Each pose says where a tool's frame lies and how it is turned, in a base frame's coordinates. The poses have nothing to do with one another.
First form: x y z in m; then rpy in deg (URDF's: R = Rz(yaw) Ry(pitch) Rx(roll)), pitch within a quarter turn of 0, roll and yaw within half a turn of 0.
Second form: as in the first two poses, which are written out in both.
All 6 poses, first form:
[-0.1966 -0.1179 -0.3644 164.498 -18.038 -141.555]
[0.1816 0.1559 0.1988 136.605 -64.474 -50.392]
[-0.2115 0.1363 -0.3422 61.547 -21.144 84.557]
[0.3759 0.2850 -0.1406 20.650 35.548 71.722]
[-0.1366 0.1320 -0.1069 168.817 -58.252 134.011]
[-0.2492 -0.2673 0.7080 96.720 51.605 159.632]
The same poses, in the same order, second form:
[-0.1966 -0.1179 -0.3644 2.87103 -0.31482 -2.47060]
[0.1816 0.1559 0.1988 2.38421 -1.12528 -0.87951]
[-0.2115 0.1363 -0.3422 1.07420 -0.36903 1.47580]
[0.3759 0.2850 -0.1406 0.36041 0.62043 1.25179]
[-0.1366 0.1320 -0.1069 2.94641 -1.01669 2.33893]
[-0.2492 -0.2673 0.7080 1.68808 0.90068 2.78610]

